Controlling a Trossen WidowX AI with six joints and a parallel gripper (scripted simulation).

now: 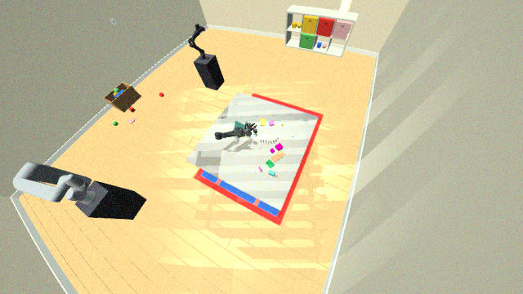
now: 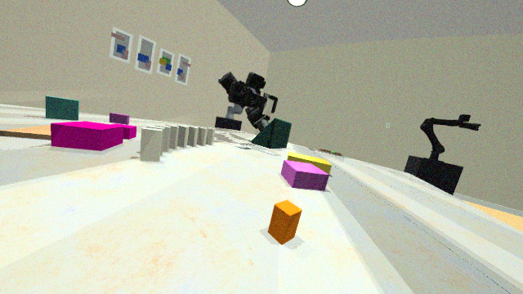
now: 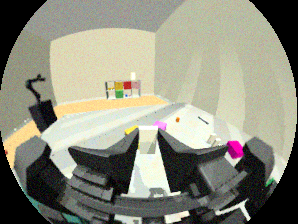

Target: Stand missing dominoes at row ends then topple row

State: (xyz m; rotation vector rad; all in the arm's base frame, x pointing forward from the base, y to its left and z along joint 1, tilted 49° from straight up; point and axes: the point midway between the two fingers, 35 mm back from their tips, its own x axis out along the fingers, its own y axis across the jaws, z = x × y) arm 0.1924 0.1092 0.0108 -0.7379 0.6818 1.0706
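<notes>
The flat yellow block lies 15 cm to the left of my gripper tip, 15 cm below it and 1 cm ahead of it. Round my gripper tip: magenta block (35 cm ahead, 14 cm below, 13 cm to the right); then orange block (27 cm ahead, 20 cm to the left, 15 cm below); then purple block (17 cm to the left, 15 cm below, 13 cm ahead).
</notes>
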